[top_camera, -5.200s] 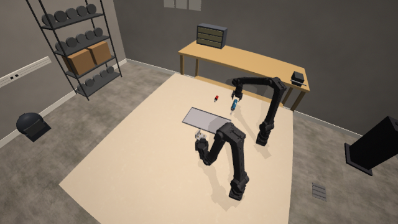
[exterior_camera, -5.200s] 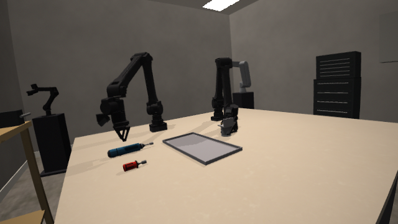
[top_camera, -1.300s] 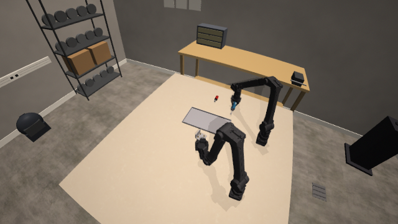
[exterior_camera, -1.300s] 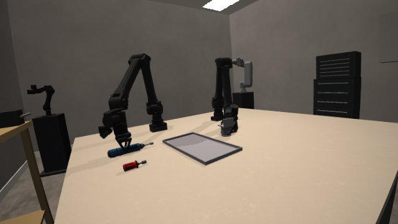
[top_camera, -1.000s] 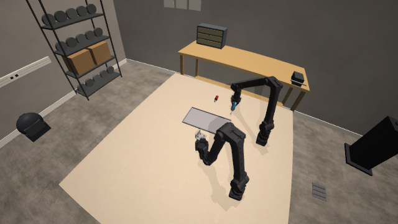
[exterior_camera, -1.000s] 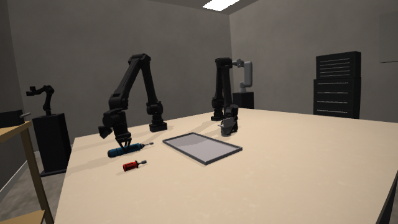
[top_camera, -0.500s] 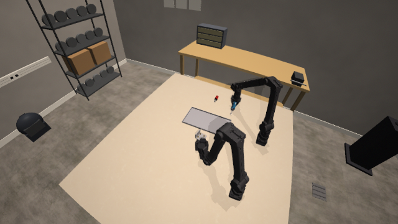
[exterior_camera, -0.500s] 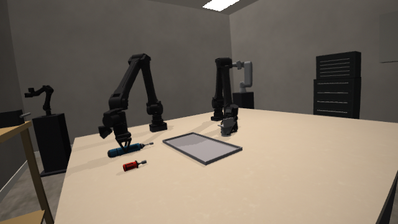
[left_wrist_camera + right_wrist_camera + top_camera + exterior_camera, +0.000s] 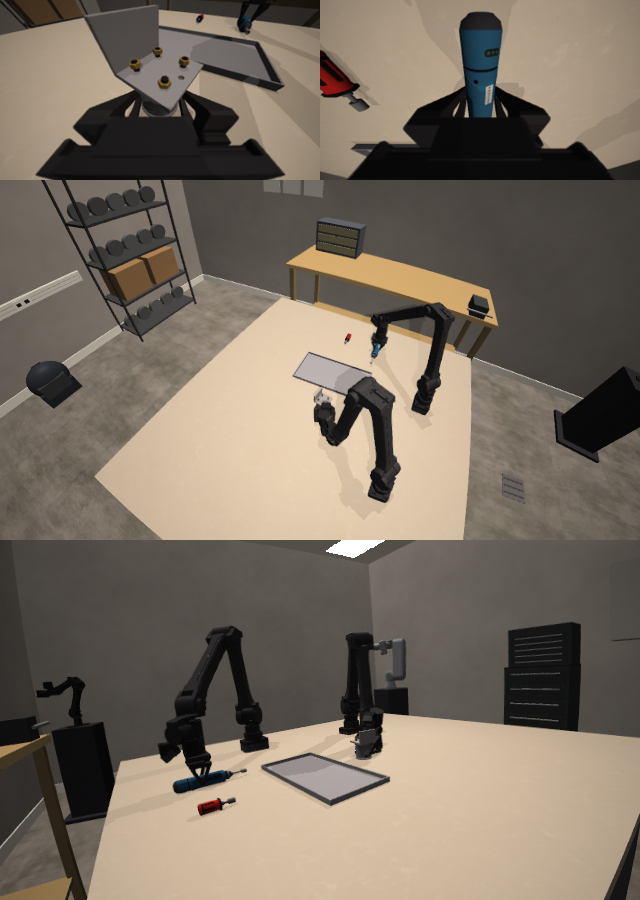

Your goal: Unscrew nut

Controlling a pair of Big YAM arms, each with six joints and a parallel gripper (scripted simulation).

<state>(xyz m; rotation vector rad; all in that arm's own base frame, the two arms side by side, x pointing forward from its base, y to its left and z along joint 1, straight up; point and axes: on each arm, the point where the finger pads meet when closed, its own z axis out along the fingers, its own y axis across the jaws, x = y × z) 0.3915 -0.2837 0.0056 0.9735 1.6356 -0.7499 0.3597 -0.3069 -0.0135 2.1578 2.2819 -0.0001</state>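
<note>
Right now the joint module is 1 cm above my left hand. Also, from my left hand: red-handled tool: 17 cm ahead, 55 cm to the right, 1 cm below; then bracket: 5 cm above; then grey tray: 7 cm ahead, 22 cm to the right, 2 cm below.
</note>
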